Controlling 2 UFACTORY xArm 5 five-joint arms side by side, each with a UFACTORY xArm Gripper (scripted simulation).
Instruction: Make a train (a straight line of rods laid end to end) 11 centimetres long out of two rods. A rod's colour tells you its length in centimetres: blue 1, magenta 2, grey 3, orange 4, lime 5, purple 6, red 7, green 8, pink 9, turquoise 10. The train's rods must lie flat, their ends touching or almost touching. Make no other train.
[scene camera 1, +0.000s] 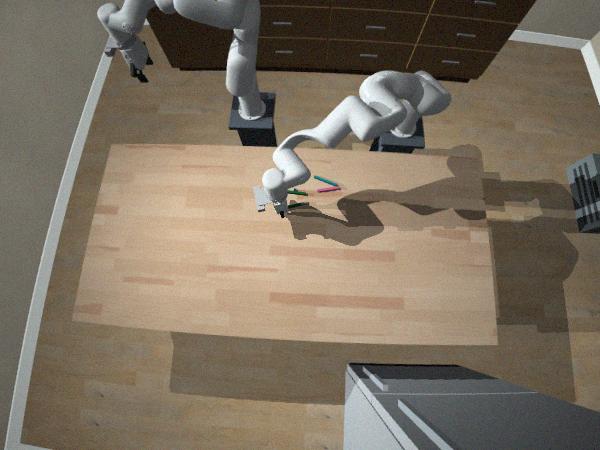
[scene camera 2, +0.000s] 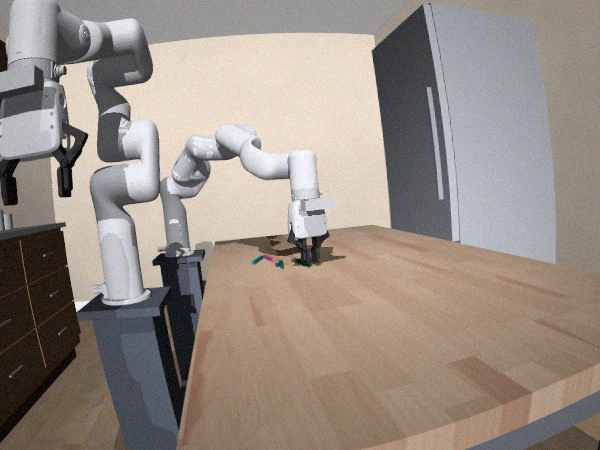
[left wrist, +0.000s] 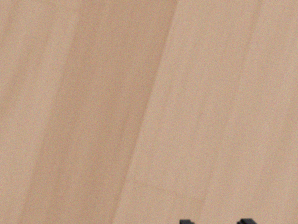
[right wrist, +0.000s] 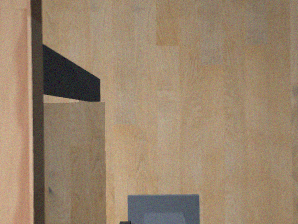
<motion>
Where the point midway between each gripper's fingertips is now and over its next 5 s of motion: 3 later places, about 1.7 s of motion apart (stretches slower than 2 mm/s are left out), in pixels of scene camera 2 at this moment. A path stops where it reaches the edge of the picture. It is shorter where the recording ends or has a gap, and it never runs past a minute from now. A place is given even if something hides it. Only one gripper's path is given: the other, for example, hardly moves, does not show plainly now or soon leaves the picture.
The left gripper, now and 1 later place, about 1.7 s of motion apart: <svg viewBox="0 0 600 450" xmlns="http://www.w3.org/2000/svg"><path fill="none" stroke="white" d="M311 262L307 220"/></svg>
</motion>
